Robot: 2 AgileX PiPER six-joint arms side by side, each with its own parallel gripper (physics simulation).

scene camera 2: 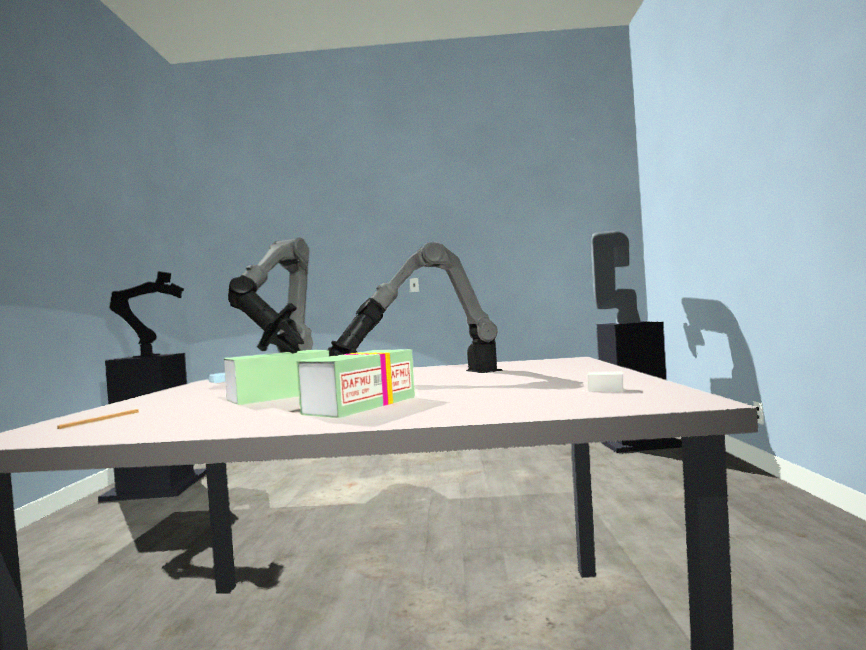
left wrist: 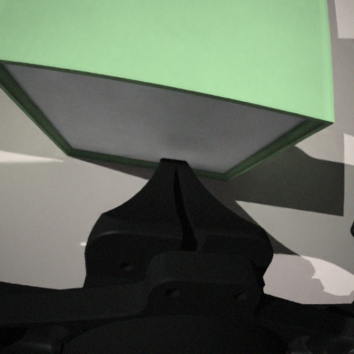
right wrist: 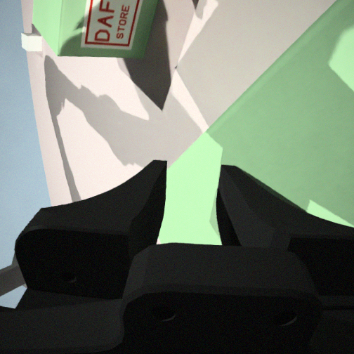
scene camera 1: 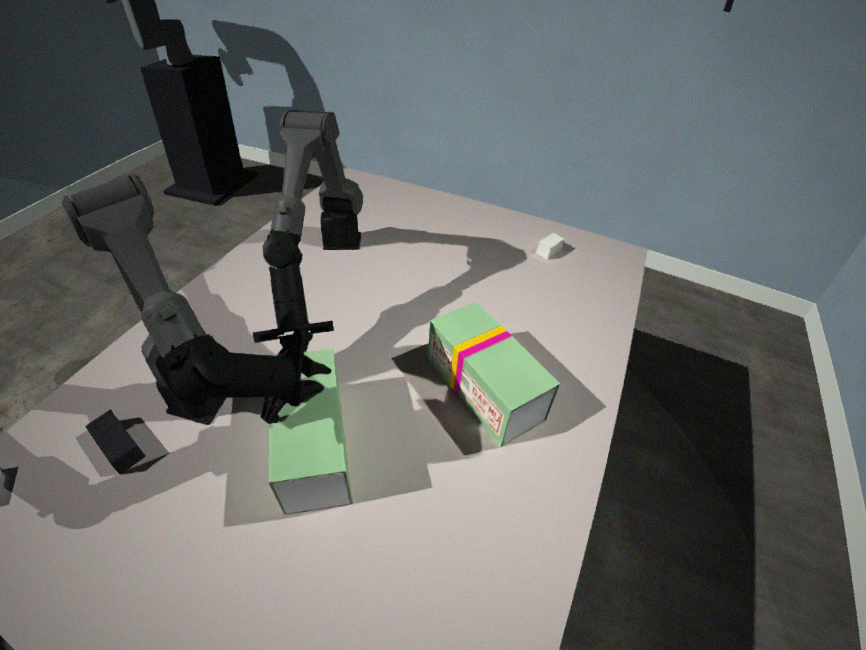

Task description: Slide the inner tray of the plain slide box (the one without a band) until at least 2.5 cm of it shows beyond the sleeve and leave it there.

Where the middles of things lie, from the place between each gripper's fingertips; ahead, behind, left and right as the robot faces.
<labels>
Right now my right hand is 320 mm past the dark block [scene camera 1: 119, 448], 200 mm to the left of it and 100 mm above it. From my right hand the other things lie so: white block [scene camera 2: 597, 381] (690 mm to the left, 270 mm ahead, 100 mm below).
Right now my left hand is 250 mm to the left of the dark block, 240 mm past it and 20 mm above it. The rest, counted from my left hand: white block 640 mm to the left, 360 mm ahead, 20 mm below.
</labels>
